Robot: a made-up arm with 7 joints.
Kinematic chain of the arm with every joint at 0, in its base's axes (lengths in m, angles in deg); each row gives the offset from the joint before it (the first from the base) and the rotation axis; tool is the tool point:
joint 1: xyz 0 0 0.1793 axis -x
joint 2: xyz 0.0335 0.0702 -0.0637 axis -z
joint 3: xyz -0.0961 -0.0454 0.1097 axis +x
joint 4: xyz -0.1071 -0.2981 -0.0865 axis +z
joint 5: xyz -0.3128 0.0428 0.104 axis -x
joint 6: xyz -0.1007 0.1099 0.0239 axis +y
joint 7: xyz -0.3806 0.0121 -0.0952 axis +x
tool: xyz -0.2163 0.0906 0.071
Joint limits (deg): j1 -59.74..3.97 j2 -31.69..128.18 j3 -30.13..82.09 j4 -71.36..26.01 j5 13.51..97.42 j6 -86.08..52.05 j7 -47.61..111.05
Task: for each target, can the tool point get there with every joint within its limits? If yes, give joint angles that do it. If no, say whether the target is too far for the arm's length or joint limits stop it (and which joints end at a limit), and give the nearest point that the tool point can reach.
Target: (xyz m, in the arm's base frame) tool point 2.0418 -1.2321 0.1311
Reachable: no: too far | nearest point 0.7681 -0.3243 0.3545 | short by 1.580 m
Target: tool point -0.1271 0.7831 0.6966
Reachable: yes | joints -10.68 51.62 71.76 -62.92 45.43 -39.47 63.29
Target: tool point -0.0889 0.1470 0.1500
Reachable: no: joint limits stop it (at a limit: joint 1, joint 2, joint 4, joint 5, joint 6, joint 7) | nearest point -0.2372 0.5110 0.0676 | short by 0.402 m
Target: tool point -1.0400 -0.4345 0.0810
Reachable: yes | joints -5.61 8.67 -5.60 -8.83 84.24 -60.58 47.45
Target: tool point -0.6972 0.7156 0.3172
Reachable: yes | joints -1.52 18.57 14.51 -44.86 82.94 -4.08 89.54
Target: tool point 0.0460 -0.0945 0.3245
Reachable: no: joint limits stop it (at a limit: joint 1, joint 2, joint 4, joint 6) | nearest point 0.3606 -0.2696 0.5435 | short by 0.421 m
